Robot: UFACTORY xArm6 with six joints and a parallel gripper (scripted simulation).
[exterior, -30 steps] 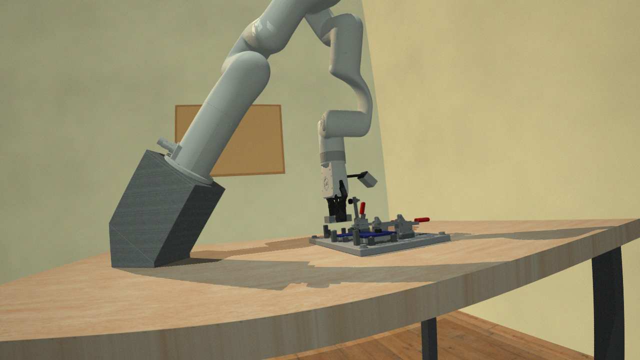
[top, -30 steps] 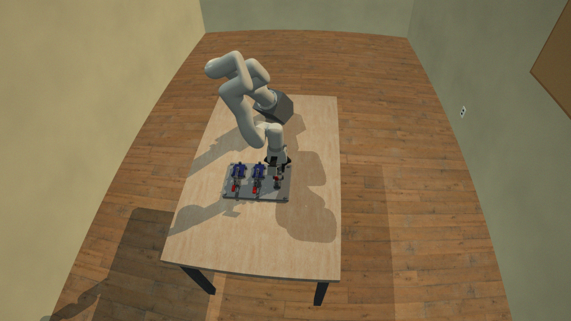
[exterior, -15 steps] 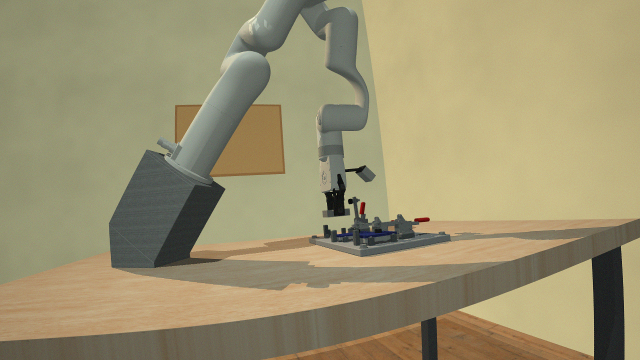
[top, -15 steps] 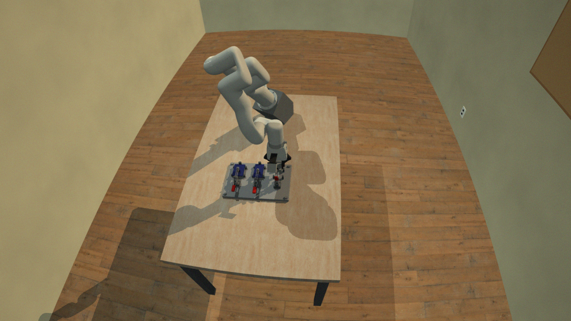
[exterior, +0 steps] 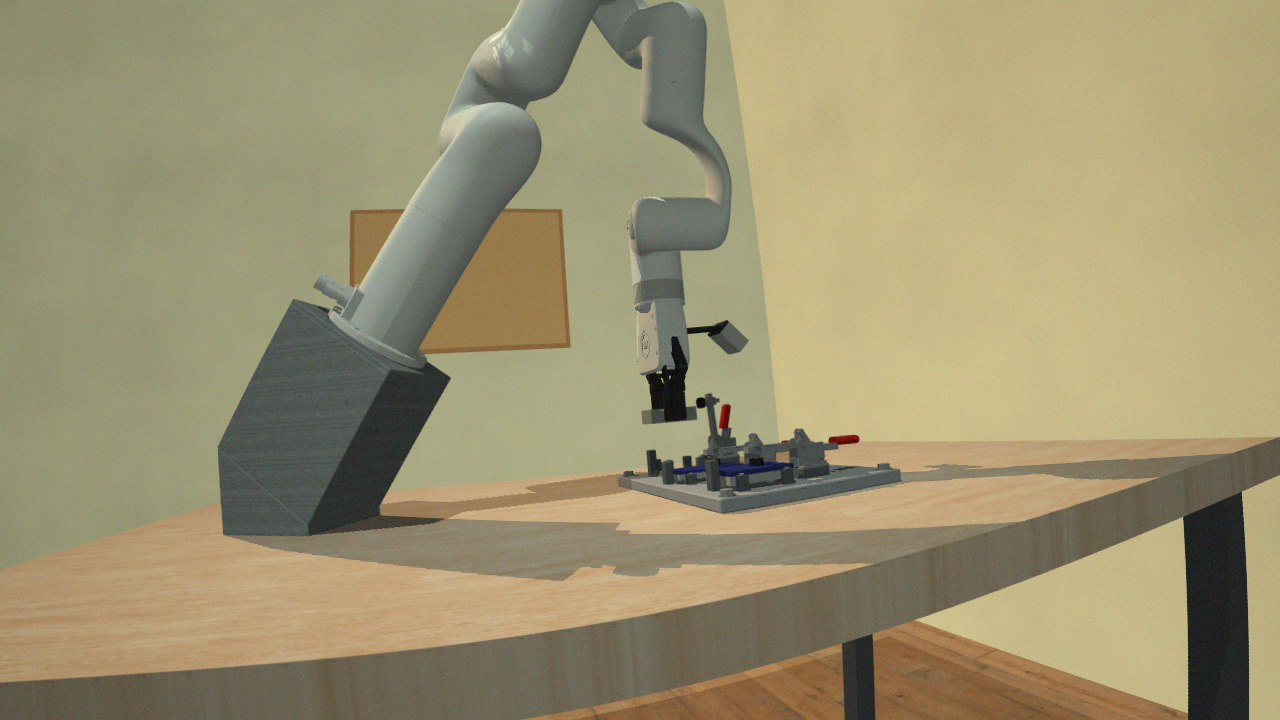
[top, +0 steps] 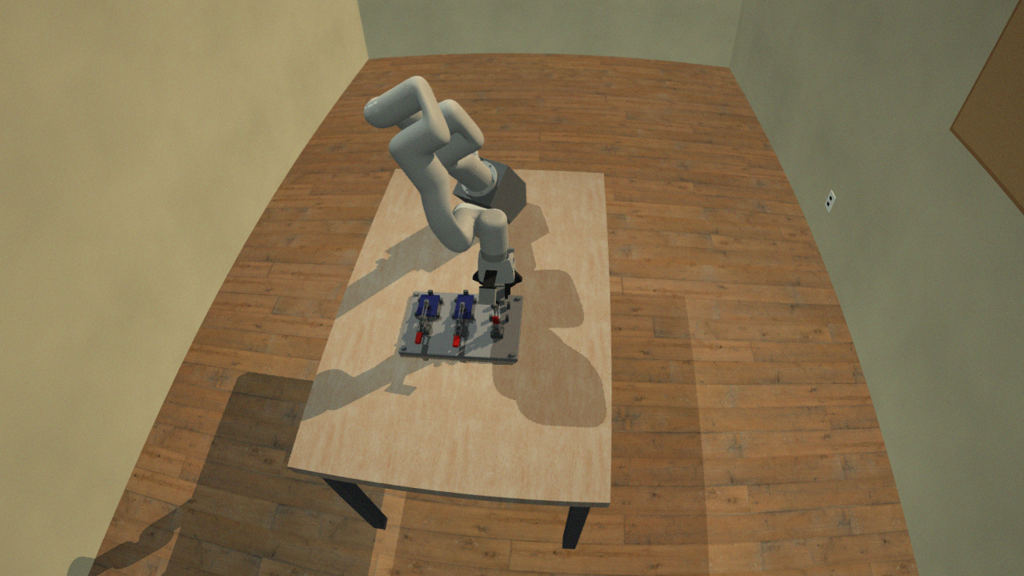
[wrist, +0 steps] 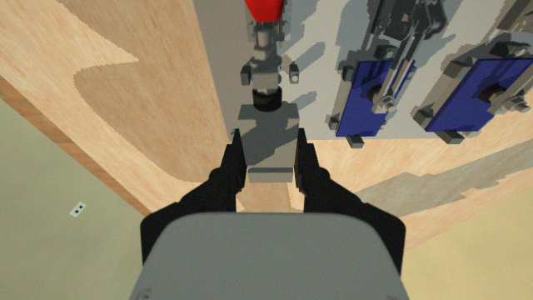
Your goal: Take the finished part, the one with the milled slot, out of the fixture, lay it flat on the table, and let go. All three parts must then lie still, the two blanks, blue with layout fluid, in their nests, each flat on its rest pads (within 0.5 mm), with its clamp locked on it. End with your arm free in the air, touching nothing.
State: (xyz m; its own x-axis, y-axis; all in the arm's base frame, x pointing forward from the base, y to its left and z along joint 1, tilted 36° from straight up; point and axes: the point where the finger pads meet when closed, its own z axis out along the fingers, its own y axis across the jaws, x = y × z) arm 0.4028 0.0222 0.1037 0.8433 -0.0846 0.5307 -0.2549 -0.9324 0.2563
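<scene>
My gripper is now 1 cm past the grey part and 1 cm above it. From my hand the other things lie so: fixture plate: 12 cm to the right, 10 cm below, 2 cm ahead; then blank: 21 cm to the right, 8 cm below, 6 cm behind.
</scene>
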